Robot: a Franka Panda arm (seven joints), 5 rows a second.
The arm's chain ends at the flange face. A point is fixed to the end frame.
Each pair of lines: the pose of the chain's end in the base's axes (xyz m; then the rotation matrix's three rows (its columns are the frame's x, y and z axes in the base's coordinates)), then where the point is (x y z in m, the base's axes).
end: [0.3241 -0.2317 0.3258], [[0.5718 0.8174 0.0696], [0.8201 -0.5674 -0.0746], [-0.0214 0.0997 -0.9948]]
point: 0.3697 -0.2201 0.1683
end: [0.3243 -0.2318 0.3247], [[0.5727 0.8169 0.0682], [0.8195 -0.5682 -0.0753], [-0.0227 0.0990 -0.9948]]
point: 0.3697 -0.2203 0.1671
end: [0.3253 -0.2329 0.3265], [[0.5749 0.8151 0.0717], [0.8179 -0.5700 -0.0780], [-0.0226 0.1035 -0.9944]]
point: 0.3713 -0.2220 0.1691
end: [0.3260 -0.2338 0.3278], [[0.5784 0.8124 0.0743], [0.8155 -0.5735 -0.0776], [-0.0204 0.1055 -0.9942]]
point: 0.3726 -0.2229 0.1705
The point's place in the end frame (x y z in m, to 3 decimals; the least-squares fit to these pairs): 0.039 0.015 0.159
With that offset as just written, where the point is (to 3 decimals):
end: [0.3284 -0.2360 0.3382], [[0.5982 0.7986 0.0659], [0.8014 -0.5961 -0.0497], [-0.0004 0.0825 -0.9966]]
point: 0.374 -0.222 0.181
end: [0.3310 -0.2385 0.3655], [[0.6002 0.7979 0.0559], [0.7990 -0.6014 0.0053], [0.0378 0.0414 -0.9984]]
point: 0.375 -0.216 0.209
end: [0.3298 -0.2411 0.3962], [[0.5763 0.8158 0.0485], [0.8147 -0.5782 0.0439], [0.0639 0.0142 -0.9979]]
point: 0.372 -0.211 0.240
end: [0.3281 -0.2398 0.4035], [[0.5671 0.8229 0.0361], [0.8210 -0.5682 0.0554], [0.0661 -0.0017 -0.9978]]
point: 0.368 -0.207 0.247
